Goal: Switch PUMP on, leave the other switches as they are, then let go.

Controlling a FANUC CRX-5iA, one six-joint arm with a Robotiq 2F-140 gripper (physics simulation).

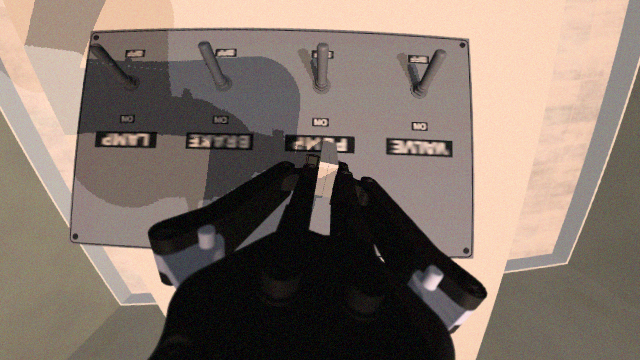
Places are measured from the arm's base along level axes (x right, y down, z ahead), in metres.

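Pixels of known places: gripper, fingertip midpoint: (327,154).
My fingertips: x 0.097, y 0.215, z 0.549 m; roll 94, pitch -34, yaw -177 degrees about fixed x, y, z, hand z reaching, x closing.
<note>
Ahead of a thing's pixels: the offset from my fingertips to its top centre. "*": to the spot under its first point. Level surfaces: height alone.
The grey switch panel (440,200) shows with its labels upside down. The PUMP lever @(* dx -0.031, dy +0.009, dz -0.088 m) (322,65) leans to its OFF label, away from its ON label. The VALVE lever @(* dx -0.138, dy +0.011, dz -0.038 m) (431,72), the BRAKE lever @(* dx +0.076, dy +0.012, dz -0.136 m) (213,65) and the LAMP lever @(* dx +0.182, dy +0.014, dz -0.187 m) (114,65) also lean to the OFF side. My gripper (327,154) is shut and empty. Its fingertips are in front of the PUMP label, on the ON side of the PUMP lever, and apart from every lever. How high the tips are above the panel I cannot tell.
The panel is on a pale beige surface @(dy +0.126 m) (505,125). Grey-blue edge strips (600,130) run down both sides, with greenish floor (610,300) beyond. Shadows fall across the left half of the panel, over LAMP and BRAKE.
</note>
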